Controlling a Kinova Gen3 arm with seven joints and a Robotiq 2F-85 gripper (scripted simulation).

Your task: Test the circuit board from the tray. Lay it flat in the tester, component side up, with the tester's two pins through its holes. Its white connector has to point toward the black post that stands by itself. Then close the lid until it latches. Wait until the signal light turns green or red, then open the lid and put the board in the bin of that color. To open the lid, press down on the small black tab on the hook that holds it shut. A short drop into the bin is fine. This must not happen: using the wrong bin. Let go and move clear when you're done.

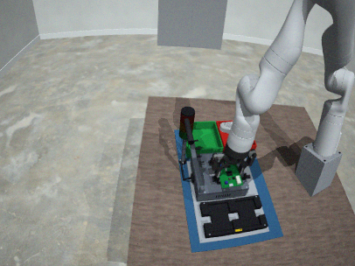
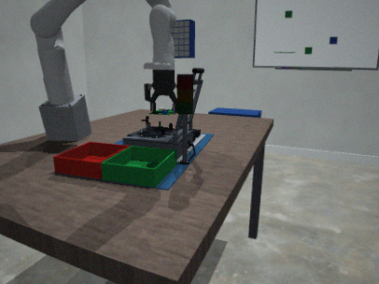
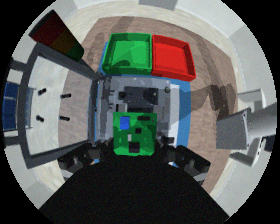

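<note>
My gripper is now 120 mm short of the clear lid, 60 mm below it and 40 mm to the left of it. Round my hand: green circuit board: right at my hand; red bin: 270 mm to the right, 110 mm below, 70 mm behind; green bin: 250 mm to the right, 110 mm below, 80 mm ahead.
</note>
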